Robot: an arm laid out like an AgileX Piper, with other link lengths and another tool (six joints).
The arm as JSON. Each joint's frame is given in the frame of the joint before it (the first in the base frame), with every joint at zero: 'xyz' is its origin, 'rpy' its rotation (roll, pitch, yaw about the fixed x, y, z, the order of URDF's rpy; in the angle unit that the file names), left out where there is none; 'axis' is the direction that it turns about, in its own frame. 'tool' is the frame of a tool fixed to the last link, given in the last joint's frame.
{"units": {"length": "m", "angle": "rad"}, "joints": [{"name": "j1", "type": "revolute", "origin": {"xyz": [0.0, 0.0, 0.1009], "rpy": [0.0, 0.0, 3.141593]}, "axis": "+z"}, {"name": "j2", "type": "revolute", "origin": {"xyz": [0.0, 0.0, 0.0], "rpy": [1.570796, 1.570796, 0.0]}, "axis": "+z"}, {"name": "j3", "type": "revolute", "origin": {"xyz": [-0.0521, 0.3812, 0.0]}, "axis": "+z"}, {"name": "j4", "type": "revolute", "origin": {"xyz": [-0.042, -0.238, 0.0], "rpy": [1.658, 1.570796, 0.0]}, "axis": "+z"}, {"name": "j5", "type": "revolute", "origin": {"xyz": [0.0, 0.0, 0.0], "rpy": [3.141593, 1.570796, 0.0]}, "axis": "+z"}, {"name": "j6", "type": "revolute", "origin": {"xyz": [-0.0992, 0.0, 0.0], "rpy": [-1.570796, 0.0, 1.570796]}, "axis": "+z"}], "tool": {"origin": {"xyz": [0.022, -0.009, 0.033], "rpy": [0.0, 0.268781, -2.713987]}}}
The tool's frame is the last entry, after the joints.
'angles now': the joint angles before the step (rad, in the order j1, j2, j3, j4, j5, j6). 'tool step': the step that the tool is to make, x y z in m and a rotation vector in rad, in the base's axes. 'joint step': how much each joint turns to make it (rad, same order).
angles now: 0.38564, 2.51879, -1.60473, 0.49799, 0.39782, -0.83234
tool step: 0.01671, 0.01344, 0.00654, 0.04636, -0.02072, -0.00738
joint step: 0.00529, 0.03008, -0.10030, 0.02819, 0.03705, 0.00598
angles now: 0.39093, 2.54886, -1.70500, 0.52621, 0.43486, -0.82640
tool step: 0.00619, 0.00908, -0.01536, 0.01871, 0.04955, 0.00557
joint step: 0.00325, 0.05761, -0.08747, 0.00196, 0.07237, 0.02603
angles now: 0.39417, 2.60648, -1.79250, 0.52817, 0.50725, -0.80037
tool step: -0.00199, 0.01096, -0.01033, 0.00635, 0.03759, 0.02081
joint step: 0.01330, 0.03400, -0.04844, -0.00121, 0.04989, 0.01357
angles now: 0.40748, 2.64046, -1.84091, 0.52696, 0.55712, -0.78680
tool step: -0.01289, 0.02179, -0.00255, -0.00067, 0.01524, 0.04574
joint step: 0.03925, 0.00656, -0.00842, -0.00082, 0.01818, 0.00107
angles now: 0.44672, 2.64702, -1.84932, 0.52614, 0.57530, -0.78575
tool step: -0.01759, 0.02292, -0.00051, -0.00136, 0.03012, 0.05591
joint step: 0.04283, 0.00074, -0.00419, 0.00088, 0.03578, -0.00001
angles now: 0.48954, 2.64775, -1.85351, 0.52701, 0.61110, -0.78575
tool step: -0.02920, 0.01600, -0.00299, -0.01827, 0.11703, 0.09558
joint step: 0.03425, 0.00046, -0.00095, -0.00002, 0.13330, -0.01130
